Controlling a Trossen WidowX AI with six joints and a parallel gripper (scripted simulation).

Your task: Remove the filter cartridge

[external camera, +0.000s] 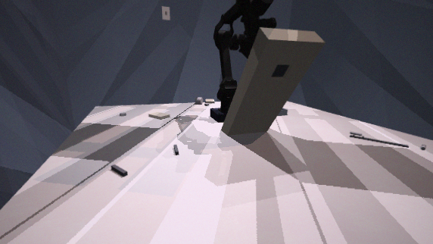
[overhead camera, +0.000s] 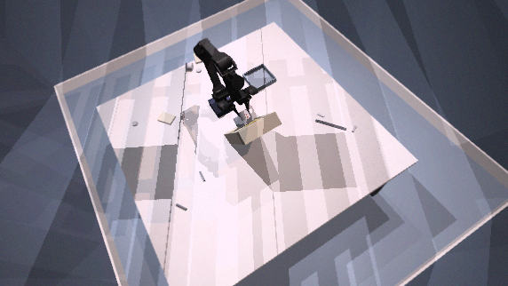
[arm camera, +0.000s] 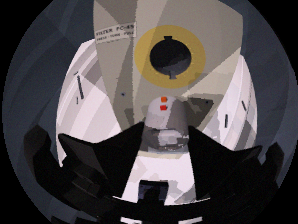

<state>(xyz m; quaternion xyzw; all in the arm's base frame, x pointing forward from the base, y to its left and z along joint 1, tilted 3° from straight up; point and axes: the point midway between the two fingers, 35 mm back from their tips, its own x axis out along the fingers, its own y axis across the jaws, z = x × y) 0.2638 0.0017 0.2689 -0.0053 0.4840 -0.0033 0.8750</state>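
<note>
Right now the square tray is 350 mm behind my gripper tip, 290 mm to the left of it and 260 mm below it. From my gripper tip the other things lie so: round filter cartridge (right at my gripper tip).
</note>
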